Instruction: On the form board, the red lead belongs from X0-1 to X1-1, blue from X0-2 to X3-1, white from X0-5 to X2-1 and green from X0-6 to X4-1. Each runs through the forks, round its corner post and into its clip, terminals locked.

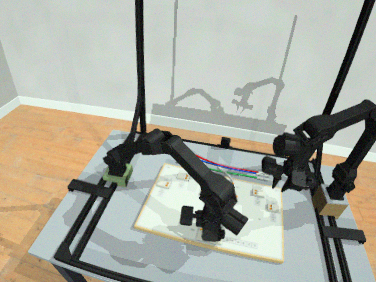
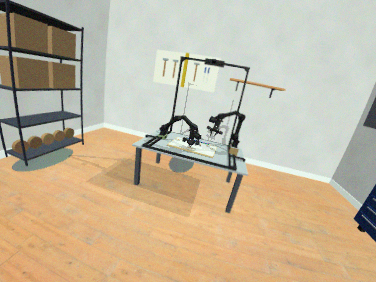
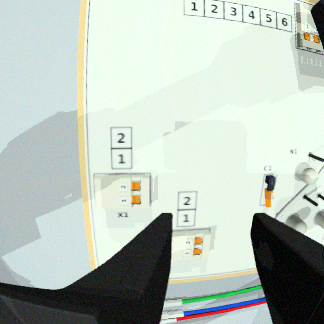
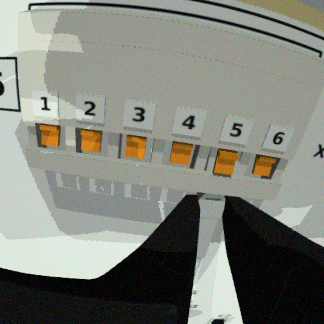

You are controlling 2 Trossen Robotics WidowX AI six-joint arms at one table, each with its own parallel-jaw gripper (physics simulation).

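Seen in the pictures: left gripper, between the fingertips: (image 1: 277,189) (image 2: 211,137) (image 3: 212,223); right gripper, between the fingertips: (image 2: 189,147) (image 4: 209,205); left arm's base, origin of its link: (image 1: 334,193) (image 2: 234,146); right arm's base, origin of its link: (image 1: 117,170) (image 2: 162,134).
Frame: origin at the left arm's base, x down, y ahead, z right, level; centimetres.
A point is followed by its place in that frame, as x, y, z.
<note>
The form board (image 1: 165,215) @[8.2, 66.3, -13.2] (image 3: 150,90) @[8.2, 28.7, -13.0] lies on the table. My right gripper (image 1: 212,237) (image 4: 209,205) @[7.6, 51.2, -15.3] is shut on the white lead (image 4: 211,215) @[7.2, 51.3, -15.1], at the front edge of terminal block X0 (image 4: 165,55) @[7.3, 49.4, -20.7], just below orange button 5; whether the tip is inside is unclear. My left gripper (image 1: 298,186) (image 3: 212,223) @[-7.6, 29.2, -8.1] is partly open and empty, above the board's edge near block X1 (image 3: 107,192) @[7.3, 23.5, -4.2]. The red lead (image 1: 215,162) @[9.6, 49.2, 20.0] (image 3: 215,315) @[9.4, 34.7, 18.2], blue lead (image 3: 225,307) @[9.5, 36.2, 17.4] and green lead (image 1: 235,174) @[9.8, 39.7, 14.7] (image 3: 220,293) @[9.8, 35.4, 14.4] lie side by side behind the board.
A second small block (image 3: 187,245) @[7.3, 30.7, 3.1] sits near X1, its name hidden by a finger. Clip C1 (image 3: 270,184) @[7.3, 40.3, -2.4] and white posts (image 3: 306,173) @[6.1, 44.3, -3.4] stand toward the board's middle. Black frame rails and uprights (image 1: 141,75) @[-24.2, 87.1, 33.6] border the table.
</note>
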